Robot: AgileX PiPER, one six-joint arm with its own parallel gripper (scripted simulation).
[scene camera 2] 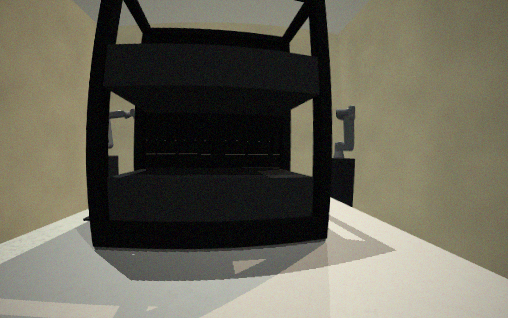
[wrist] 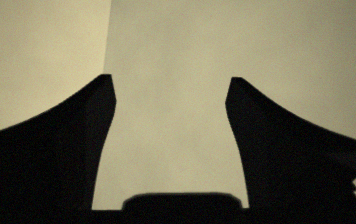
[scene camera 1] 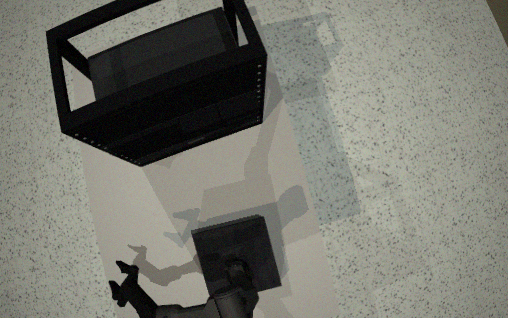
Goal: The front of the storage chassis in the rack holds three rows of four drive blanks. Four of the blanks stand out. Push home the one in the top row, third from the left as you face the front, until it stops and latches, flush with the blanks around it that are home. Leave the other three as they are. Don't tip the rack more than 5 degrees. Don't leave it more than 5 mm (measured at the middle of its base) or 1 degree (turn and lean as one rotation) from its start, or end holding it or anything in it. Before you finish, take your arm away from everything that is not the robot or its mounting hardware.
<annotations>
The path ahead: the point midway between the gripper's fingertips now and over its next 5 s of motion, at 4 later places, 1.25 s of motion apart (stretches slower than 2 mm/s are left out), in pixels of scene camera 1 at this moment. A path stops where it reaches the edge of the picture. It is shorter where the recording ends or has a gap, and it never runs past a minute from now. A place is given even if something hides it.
My gripper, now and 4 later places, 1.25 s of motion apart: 114, 271; 134, 231; 166, 205; 191, 196; 203, 193
</annotations>
